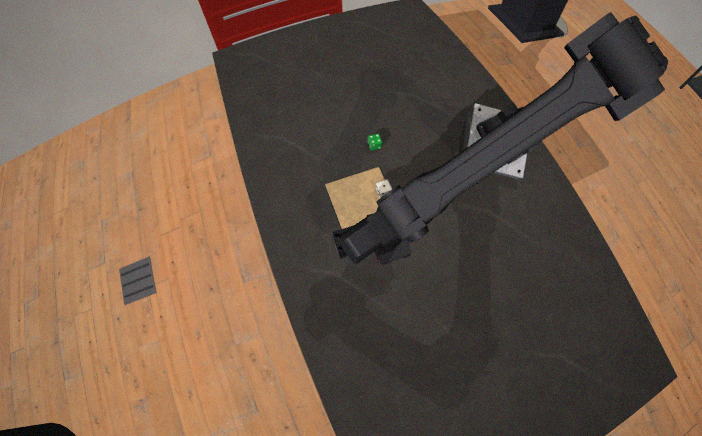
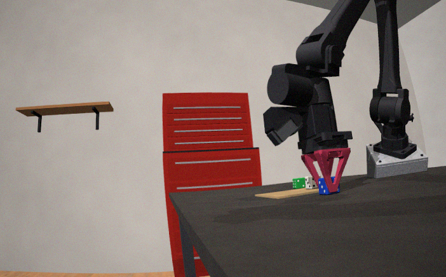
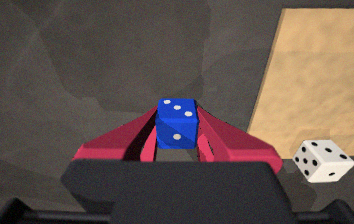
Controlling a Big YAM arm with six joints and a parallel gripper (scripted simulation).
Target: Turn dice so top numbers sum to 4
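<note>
My gripper is now right at the blue die. Round my hand: white die: 140 mm to the right, 50 mm behind, 10 mm above; green die: 270 mm to the right, 90 mm behind; tan mat: 140 mm to the right, 10 mm below.
</note>
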